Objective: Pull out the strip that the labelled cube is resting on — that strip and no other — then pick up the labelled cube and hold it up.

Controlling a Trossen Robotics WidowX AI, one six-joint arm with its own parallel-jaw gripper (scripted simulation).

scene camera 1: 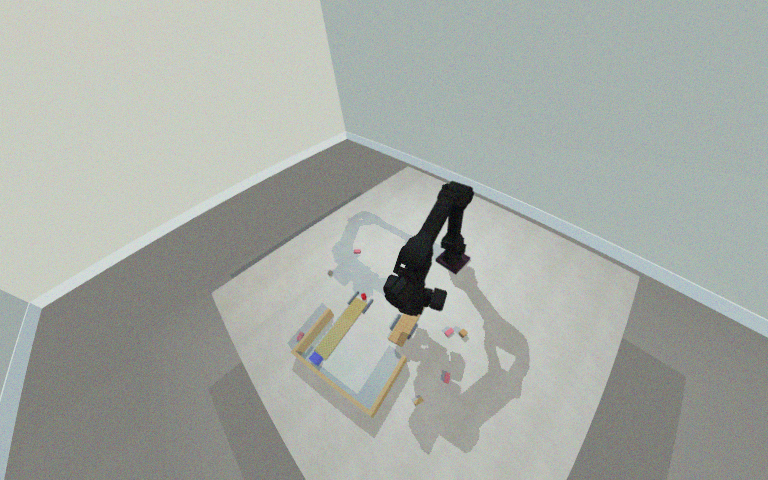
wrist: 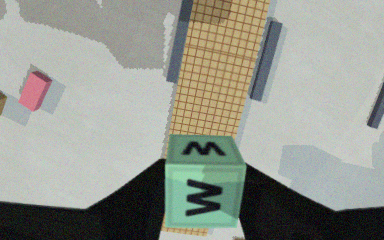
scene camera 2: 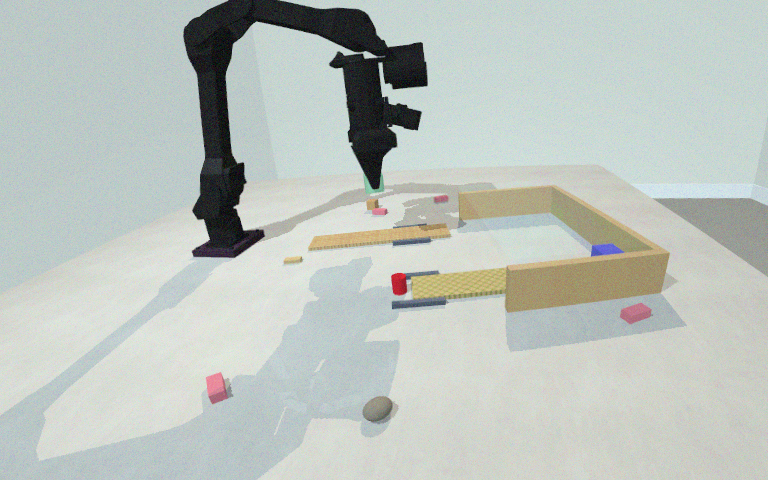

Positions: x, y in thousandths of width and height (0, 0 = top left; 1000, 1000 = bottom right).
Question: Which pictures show my gripper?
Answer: Scene camera 1, the wrist view and scene camera 2: all of them.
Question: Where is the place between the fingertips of my gripper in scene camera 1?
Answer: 540, 634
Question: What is my gripper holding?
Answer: A labelled cube.
